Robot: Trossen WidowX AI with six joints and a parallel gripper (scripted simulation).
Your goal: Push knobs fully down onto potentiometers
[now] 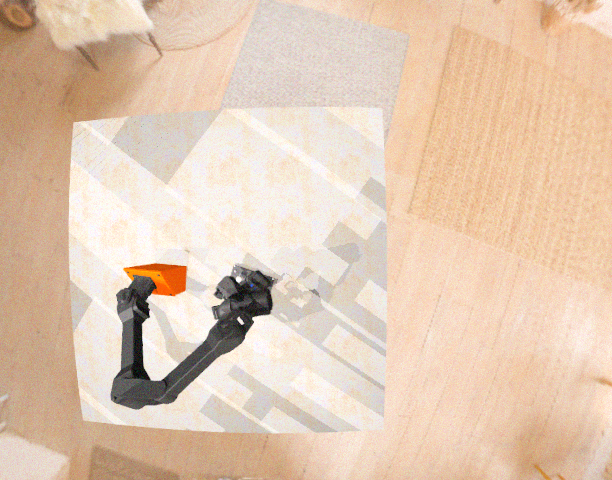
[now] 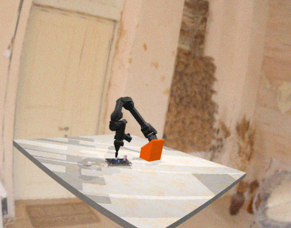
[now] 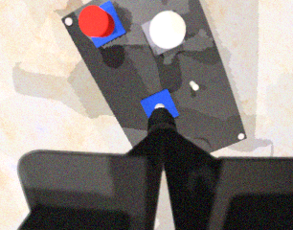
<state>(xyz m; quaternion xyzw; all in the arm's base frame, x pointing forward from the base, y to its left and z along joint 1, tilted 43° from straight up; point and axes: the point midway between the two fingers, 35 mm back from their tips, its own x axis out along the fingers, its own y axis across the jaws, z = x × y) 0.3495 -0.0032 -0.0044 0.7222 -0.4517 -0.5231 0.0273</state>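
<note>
The blue potentiometer is 3 cm below my gripper tip. From my gripper tip the other things lie so: black knob 1 cm below; then white knob 4 cm to the left, 4 cm behind, 2 cm below.
</note>
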